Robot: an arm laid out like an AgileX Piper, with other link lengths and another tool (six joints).
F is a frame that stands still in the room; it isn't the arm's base.
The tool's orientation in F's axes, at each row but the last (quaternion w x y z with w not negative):
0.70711, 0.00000, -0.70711, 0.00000
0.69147, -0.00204, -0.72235, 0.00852
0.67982, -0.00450, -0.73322, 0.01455
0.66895, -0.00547, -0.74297, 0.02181
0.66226, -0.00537, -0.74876, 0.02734
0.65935, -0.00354, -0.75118, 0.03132
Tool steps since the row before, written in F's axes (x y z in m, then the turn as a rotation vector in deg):
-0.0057, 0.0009, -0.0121, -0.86, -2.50, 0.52
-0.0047, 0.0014, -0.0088, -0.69, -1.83, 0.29
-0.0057, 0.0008, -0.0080, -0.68, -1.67, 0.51
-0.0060, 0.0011, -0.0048, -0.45, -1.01, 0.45
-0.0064, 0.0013, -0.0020, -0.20, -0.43, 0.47
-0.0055, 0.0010, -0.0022, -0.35, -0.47, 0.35
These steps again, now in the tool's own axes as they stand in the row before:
-0.0121, 0.0009, 0.0057, 0.52, -2.50, 0.86
-0.0086, 0.0016, 0.0051, 0.29, -1.83, 0.69
-0.0075, 0.0011, 0.0063, 0.52, -1.67, 0.67
-0.0041, 0.0014, 0.0064, 0.46, -1.02, 0.43
-0.0011, 0.0016, 0.0065, 0.47, -0.45, 0.16
-0.0014, 0.0013, 0.0057, 0.37, -0.47, 0.32

